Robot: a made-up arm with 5 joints. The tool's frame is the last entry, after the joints.
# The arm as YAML. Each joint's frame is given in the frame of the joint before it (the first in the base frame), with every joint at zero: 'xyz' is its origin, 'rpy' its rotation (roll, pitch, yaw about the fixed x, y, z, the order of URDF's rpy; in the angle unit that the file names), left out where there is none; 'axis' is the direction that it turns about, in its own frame. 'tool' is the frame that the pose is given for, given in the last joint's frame.
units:
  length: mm
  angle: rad
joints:
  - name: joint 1
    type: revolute
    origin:
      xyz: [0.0, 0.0, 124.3]
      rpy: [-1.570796, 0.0, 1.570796]
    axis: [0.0, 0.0, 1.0]
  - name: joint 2
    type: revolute
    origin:
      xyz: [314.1, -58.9, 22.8]
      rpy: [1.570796, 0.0, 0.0]
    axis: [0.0, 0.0, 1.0]
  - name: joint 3
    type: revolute
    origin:
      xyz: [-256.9, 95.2, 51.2]
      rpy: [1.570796, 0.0, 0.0]
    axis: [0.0, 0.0, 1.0]
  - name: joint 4
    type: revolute
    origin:
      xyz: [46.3, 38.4, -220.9]
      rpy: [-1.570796, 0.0, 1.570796]
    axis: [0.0, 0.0, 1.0]
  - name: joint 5
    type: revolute
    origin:
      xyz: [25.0, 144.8, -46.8]
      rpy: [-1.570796, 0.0, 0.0]
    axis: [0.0, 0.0, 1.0]
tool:
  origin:
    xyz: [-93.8, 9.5, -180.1]
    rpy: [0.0, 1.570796, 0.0]
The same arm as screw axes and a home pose.
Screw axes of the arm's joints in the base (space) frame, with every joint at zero. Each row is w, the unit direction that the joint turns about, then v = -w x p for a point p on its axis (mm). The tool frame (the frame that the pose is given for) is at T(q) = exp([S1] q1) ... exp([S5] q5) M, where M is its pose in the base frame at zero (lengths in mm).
S1 = (-1, 0, 0, 0, -124.3, 0)
S2 = (0, 0, 1, 314.1, 22.8, 0)
S3 = (1, 0, 0, 0, 234.4, -57.2)
S4 = (0, -1, 0, 272.8, 0, 338.9)
S5 = (-1, 0, 0, 0, -297.8, 150.3)
M =
1 0 -0.000001 -303.6
0 1 0 159.8
0.000001 0 1 204
0 0 0 1

